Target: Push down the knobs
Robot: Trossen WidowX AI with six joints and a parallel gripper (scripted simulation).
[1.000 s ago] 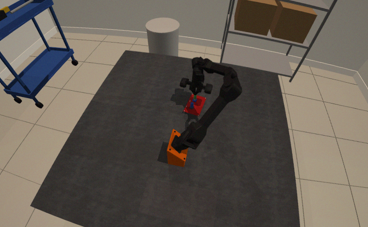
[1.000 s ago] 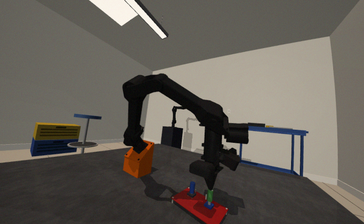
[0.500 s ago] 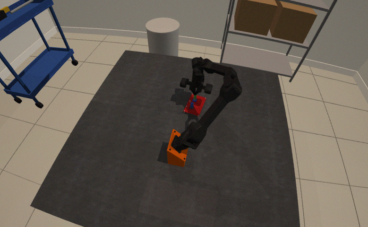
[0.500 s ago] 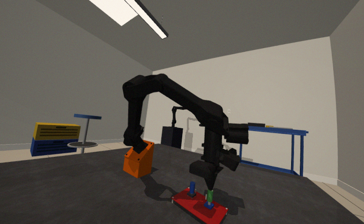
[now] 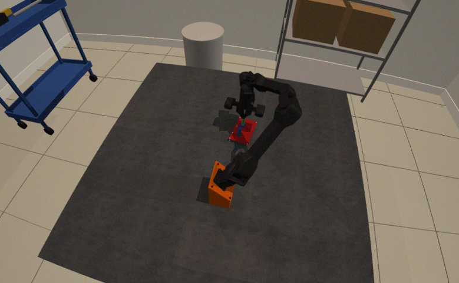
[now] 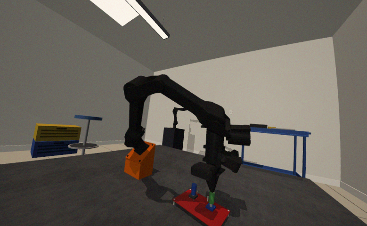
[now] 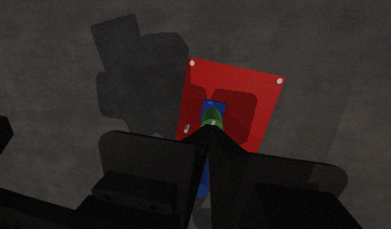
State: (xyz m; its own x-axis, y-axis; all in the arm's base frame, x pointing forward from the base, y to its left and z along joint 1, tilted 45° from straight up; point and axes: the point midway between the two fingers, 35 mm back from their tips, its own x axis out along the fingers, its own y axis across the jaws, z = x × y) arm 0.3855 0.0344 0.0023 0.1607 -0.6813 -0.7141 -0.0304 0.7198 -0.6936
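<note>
Now: the green knob 10 mm below my gripper tip. The rest, counted from my gripper tip: blue knob: 70 mm behind, 20 mm below.
</note>
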